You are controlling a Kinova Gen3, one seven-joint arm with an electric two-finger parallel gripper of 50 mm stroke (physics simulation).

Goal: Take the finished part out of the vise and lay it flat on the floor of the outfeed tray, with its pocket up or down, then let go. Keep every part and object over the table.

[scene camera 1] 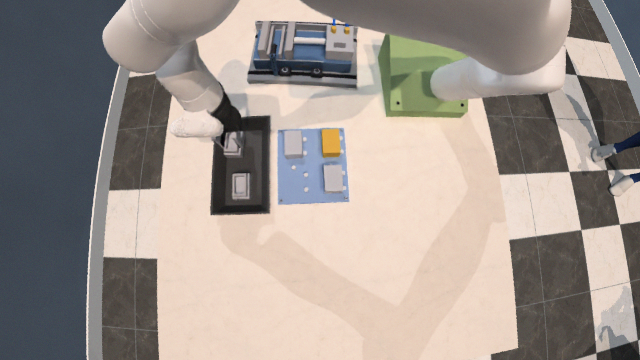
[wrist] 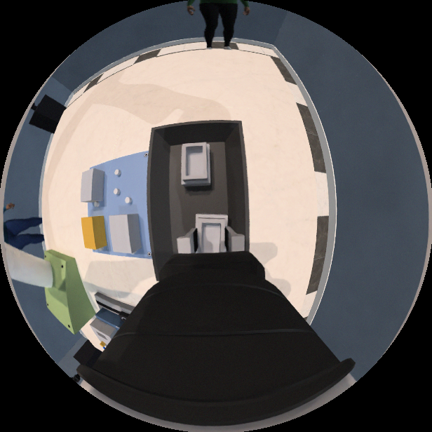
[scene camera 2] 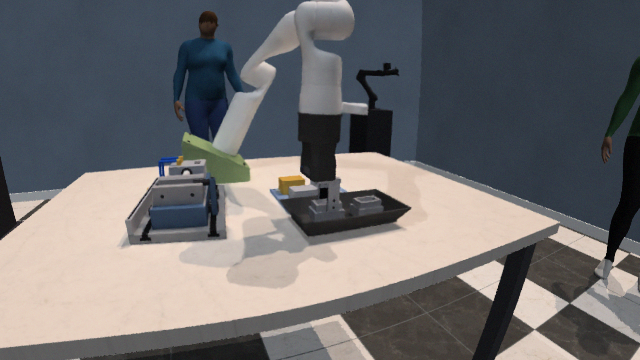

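Seen in the pictures: gripper, fingertip midpoint: (scene camera 1: 233,143) (scene camera 2: 327,207); arm's base at its link origin: (scene camera 1: 446,83) (scene camera 2: 223,150).
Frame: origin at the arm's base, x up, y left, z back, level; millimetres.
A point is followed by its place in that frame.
The finished part (scene camera 1: 233,150) @(z -547, x -12, y 129 mm) (scene camera 2: 320,212) @(z -568, x -26, y 84 mm) (wrist: 211,220) is a light grey stepped block with a rectangular pocket facing up. It is level and low inside the black outfeed tray (scene camera 1: 255,165) @(z -507, x -60, y 157 mm) (scene camera 2: 350,224) @(z -593, x -49, y 136 mm) (wrist: 192,202), at the end nearer the vise. Whether its underside touches the tray floor is hidden. My gripper (scene camera 1: 231,142) @(z -552, x -25, y 108 mm) (scene camera 2: 327,196) @(z -552, x -25, y 108 mm) (wrist: 210,235) points down and is shut on this part, one finger on each side. The vise (scene camera 1: 320,64) @(z -321, x -21, y -90 mm) (scene camera 2: 178,215) @(z -489, x -26, y -172 mm) (wrist: 111,316) is blue and grey; no part shows between its jaws in scene camera 1.
Another grey pocketed part (scene camera 1: 241,186) @(z -539, x -39, y 210 mm) (scene camera 2: 367,204) @(z -556, x -31, y 199 mm) (wrist: 196,164) lies pocket up at the tray's far end, apart from the held one. Beside the tray, a blue plate (scene camera 1: 290,187) @(z -426, x -64, y 219 mm) (wrist: 134,175) bears grey blocks and an orange block (scene camera 1: 330,142) @(z -321, x -28, y 129 mm) (scene camera 2: 291,185) @(z -339, x -41, y 116 mm) (wrist: 94,233). The tray walls stand around my fingers.
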